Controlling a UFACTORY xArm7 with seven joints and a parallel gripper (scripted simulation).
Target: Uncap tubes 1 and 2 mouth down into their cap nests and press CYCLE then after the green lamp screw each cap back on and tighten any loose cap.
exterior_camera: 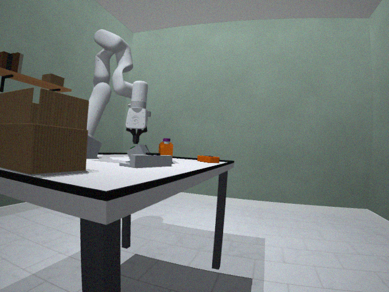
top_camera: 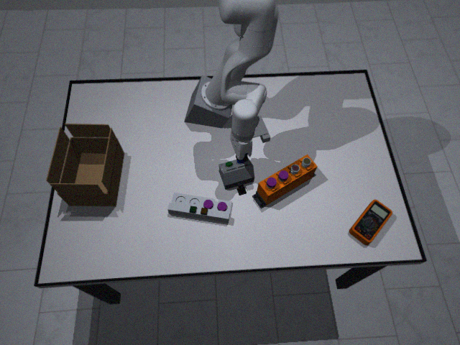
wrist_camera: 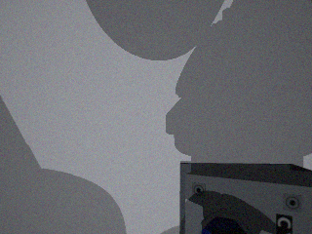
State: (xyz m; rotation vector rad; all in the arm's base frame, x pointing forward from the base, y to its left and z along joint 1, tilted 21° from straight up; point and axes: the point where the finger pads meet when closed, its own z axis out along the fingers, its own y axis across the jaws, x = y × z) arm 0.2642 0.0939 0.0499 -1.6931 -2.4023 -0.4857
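My hand is 4 cm above the blue key. Also, from my hand: green key: 4 cm to the right, 4 cm below, 2 cm ahead; then purple cap: 16 cm ahead, 11 cm to the right, 9 cm below; then grey key housing: 5 cm below, 3 cm ahead, 2 cm to the right.
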